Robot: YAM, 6 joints.
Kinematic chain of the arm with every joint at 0, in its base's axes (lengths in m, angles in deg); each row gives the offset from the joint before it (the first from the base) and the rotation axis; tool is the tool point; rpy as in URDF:
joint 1: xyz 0 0 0.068 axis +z
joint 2: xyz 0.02 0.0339 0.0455 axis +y
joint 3: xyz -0.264 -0.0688 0 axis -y
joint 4: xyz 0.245 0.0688 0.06 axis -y
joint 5: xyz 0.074 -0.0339 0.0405 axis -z
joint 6: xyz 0.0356 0 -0.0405 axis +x
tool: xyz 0 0 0 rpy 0 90 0
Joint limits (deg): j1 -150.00..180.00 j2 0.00..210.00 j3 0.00..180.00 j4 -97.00..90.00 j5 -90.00..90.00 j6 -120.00..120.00
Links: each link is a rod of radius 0.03 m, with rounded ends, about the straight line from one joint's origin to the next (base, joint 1, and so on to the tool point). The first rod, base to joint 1, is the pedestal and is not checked.
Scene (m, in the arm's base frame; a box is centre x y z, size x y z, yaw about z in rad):
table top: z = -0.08
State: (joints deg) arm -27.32 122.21 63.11 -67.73 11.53 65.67
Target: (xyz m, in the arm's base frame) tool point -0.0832 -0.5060 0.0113
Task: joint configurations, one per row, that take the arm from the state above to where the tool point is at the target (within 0.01 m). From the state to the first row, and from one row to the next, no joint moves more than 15 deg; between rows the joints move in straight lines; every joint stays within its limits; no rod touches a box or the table.
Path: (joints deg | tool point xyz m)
1: -41.53 128.49 72.98 -60.49 12.08 65.67 | 0.2382 -0.2209 0.0544
2: -55.73 134.77 82.85 -53.26 12.63 65.67 | 0.2052 -0.3149 0.0401
3: -69.94 141.04 92.72 -46.02 13.19 65.67 | 0.1381 -0.4018 0.0281
4: -84.15 147.32 102.59 -38.79 13.74 65.67 | 0.0396 -0.4692 0.0184
5: -98.36 153.60 112.46 -31.55 14.29 65.67 | -0.0832 -0.5060 0.0113

